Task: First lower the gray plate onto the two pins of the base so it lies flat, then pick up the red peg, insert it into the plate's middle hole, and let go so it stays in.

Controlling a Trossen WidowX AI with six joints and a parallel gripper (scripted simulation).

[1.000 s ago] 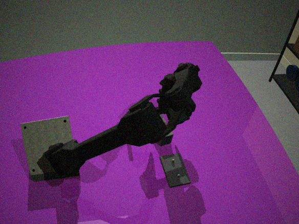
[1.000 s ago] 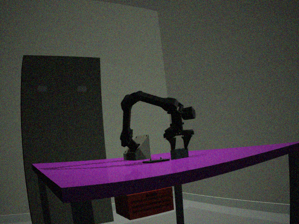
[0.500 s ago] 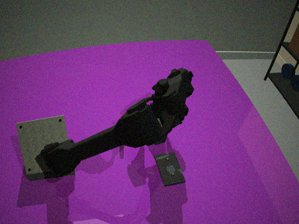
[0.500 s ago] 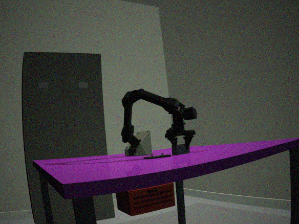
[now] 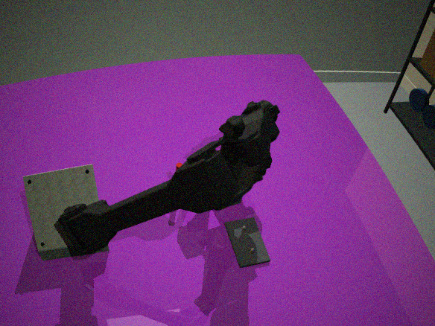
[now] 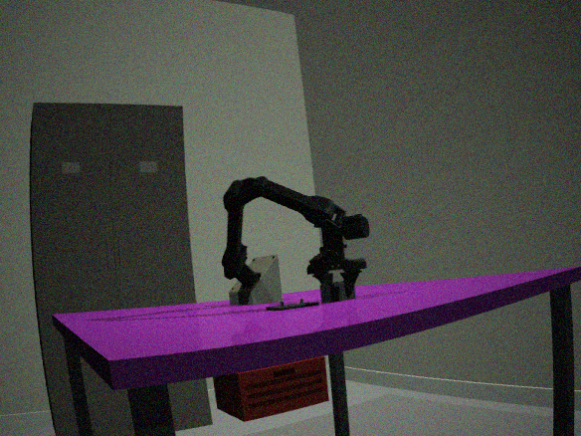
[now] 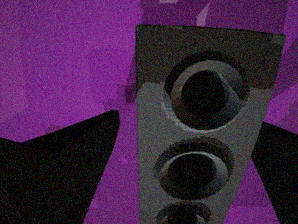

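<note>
Right now the gray plate is 3 cm above my gripper tip. Round my gripper tip: flat base: 15 cm to the right; then red peg: 11 cm behind, 3 cm to the left, 3 cm above.
</note>
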